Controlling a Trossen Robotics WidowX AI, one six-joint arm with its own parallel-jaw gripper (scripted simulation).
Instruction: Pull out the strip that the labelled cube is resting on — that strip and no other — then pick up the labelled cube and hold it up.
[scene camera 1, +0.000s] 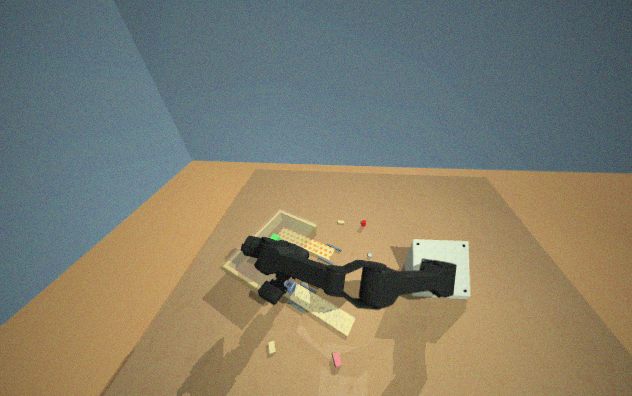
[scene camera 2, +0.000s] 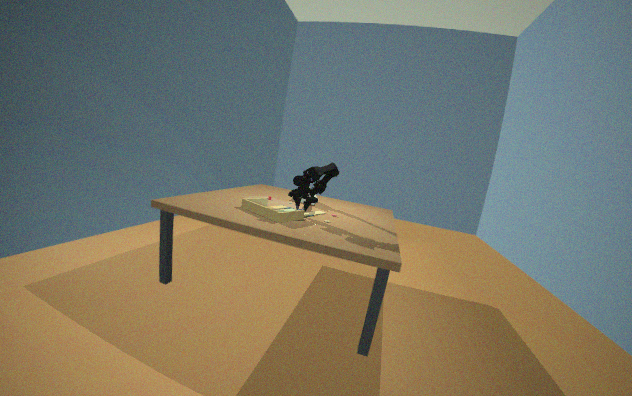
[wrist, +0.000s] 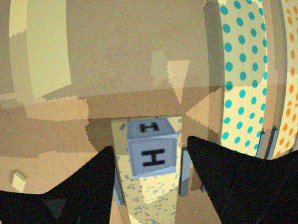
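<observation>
Lens distances: a labelled cube (wrist: 152, 144), 0.09 m from the lens; my gripper (wrist: 151, 147), 0.10 m from the lens.
</observation>
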